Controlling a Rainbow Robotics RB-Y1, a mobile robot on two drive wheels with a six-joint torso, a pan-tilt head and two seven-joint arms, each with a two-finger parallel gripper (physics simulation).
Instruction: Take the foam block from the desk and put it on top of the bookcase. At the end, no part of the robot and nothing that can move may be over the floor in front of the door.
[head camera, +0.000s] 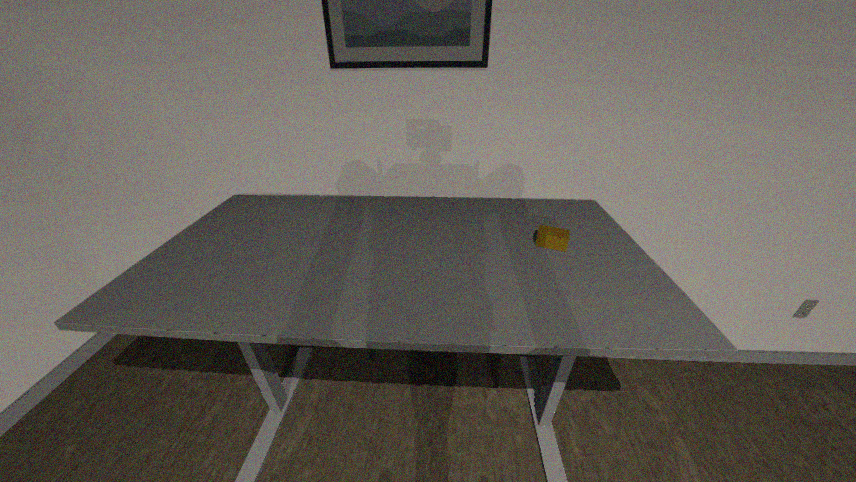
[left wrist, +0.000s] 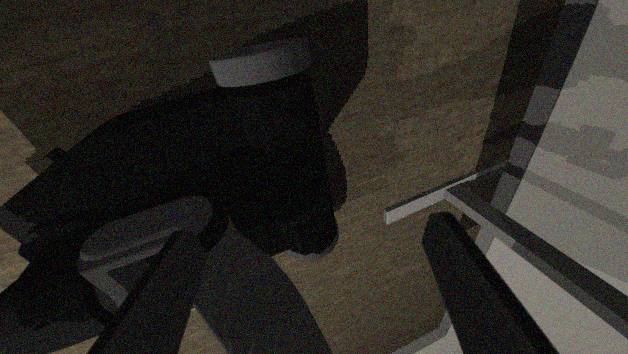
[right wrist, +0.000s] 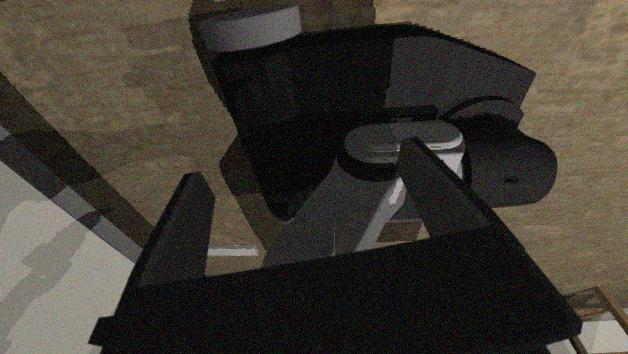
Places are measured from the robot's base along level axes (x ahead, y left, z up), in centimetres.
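Pixels of known places: left gripper, fingertip midpoint: (left wrist: 309, 235); right gripper, fingertip midpoint: (right wrist: 304, 168).
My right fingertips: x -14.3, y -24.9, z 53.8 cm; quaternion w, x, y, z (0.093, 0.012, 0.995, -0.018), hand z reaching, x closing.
For each thing: its top centre in the pictures, then the offset to it from my right fingertips. Level surfaces: height alone.
- foam block at its top centre: (head camera: 553, 231) dx +87.4, dy -6.1, dz +45.8 cm
- grey desk at its surface level: dz +41.3 cm
- wall socket at its top centre: (head camera: 812, 300) dx +124.0, dy -154.7, dz -8.0 cm
The foam block (head camera: 552, 238), a small yellow-orange block, lies on the grey desk (head camera: 419, 269) toward its back right corner in the head view. The desk stands ahead with its back edge near the wall. My left gripper (left wrist: 309, 235) is open, its two dark fingers far apart with no object between them; it hangs low beside my base. My right gripper (right wrist: 304, 168) is open and empty, also low beside my base. Neither gripper shows in the head view, and both are away from the block. The bookcase and the door do not show in the head view.
A framed picture (head camera: 409, 64) hangs on the wall above the desk. Desk legs (head camera: 260, 377) (head camera: 557, 389) stand on the brown floor, with feet reaching forward. A wall socket (head camera: 805, 308) is at the right. A brown-edged object (right wrist: 611, 307), unclear, shows at the right wrist view's lower right.
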